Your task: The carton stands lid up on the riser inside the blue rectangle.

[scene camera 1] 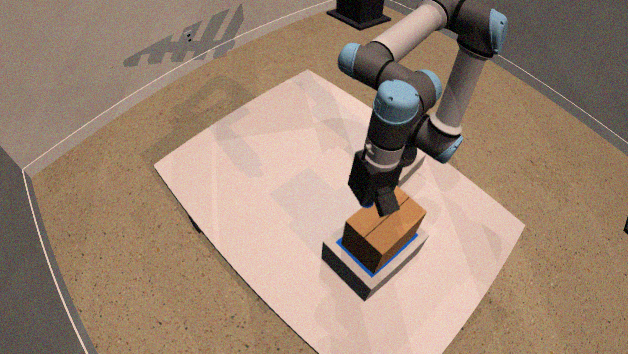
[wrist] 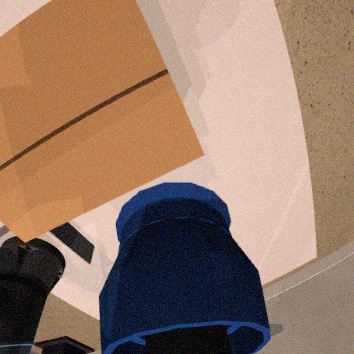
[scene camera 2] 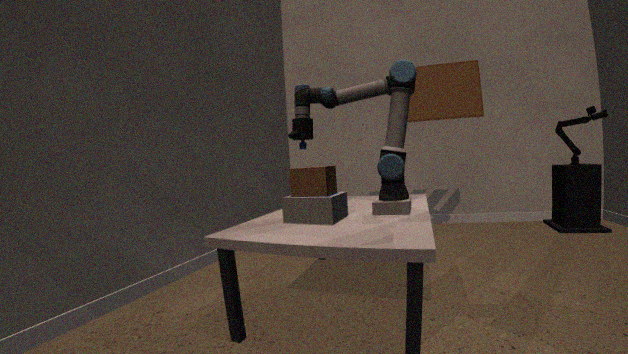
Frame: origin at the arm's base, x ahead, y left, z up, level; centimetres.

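Seen in the pictures: hand, its tool point: (wrist: pixel 174 231) (scene camera 2: pixel 303 149); arm's base, origin of its link: (wrist: pixel 32 258) (scene camera 2: pixel 393 199).
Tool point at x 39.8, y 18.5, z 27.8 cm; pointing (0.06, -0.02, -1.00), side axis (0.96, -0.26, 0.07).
Pixels of each thing's top centre, then the offset from my tool point to it. "pt": a spot on its surface instead. Level surfaces: height alone.
- brown carton, centre of its top: (wrist: pixel 48 135) (scene camera 1: pixel 388 216) (scene camera 2: pixel 312 167) dx -6.4, dy +3.5, dz -9.2 cm
- grey riser, centre of its top: (scene camera 1: pixel 378 238) (scene camera 2: pixel 314 194) dx -6.5, dy +3.2, dz -22.2 cm
- blue rectangle, a spot on its surface: (scene camera 1: pixel 372 274) pt dx +2.7, dy +10.1, dz -22.1 cm
- pale table, height of its surface: dz -34.2 cm
The brown carton (scene camera 1: pixel 395 232) (scene camera 2: pixel 313 181) (wrist: pixel 100 75) stands upright on the grey riser (scene camera 1: pixel 345 270) (scene camera 2: pixel 307 210), with its flat seamed top facing up. The blue rectangle (scene camera 1: pixel 372 274) shows as a line along the carton's two near lower edges in scene camera 1; its far sides are hidden. My suction gripper (scene camera 1: pixel 368 205) (scene camera 2: pixel 303 145) (wrist: pixel 173 200) is open, with nothing on its blue cup. In scene camera 2 it hangs above the carton with a clear gap. In the wrist view the cup shows beside the carton's edge.
The riser stands on the pale table (scene camera 1: pixel 240 200) (scene camera 2: pixel 320 245). The arm's base block (scene camera 2: pixel 391 207) is farther back on the table. A black pedestal (scene camera 2: pixel 576 195) with a small dark arm stands on the floor at the right in scene camera 2. A brown board (scene camera 2: pixel 447 90) is on the wall.
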